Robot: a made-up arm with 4 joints.
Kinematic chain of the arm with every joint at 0, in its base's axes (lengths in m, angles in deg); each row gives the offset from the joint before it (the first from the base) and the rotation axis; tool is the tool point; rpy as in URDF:
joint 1: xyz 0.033 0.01 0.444 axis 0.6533 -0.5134 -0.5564
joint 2: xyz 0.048 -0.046 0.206 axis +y
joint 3: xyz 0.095 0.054 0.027 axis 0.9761 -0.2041 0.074
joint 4: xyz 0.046 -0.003 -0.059 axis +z
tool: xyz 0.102 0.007 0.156 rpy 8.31 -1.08 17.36
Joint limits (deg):
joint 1: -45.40..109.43
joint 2: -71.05..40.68
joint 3: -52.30..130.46
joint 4: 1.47..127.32
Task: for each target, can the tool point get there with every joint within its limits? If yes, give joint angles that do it. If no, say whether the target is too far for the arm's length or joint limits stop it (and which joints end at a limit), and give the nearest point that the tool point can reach.
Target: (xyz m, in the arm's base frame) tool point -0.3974 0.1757 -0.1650
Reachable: no: too far | nearest point -0.3107 -0.0725 0.3430 | short by 0.572 m
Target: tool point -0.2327 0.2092 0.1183
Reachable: no: joint limits stop it (at a limit: joint 1, joint 2) | nearest point -0.2750 -0.0362 0.3680 | short by 0.353 m
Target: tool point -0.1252 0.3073 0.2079
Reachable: no: joint limits stop it (at a limit: joint 1, joint 2, joint 3) | nearest point 0.1345 0.2246 0.3906 | short by 0.328 m
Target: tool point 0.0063 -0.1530 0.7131
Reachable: yes | joints 73.34 14.33 -37.01 108.30
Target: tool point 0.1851 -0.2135 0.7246
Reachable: yes | joints 40.87 29.11 39.17 37.69
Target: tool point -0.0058 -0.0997 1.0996
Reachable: no: too far | nearest point 0.0108 -0.0754 0.9196 | short by 0.182 m
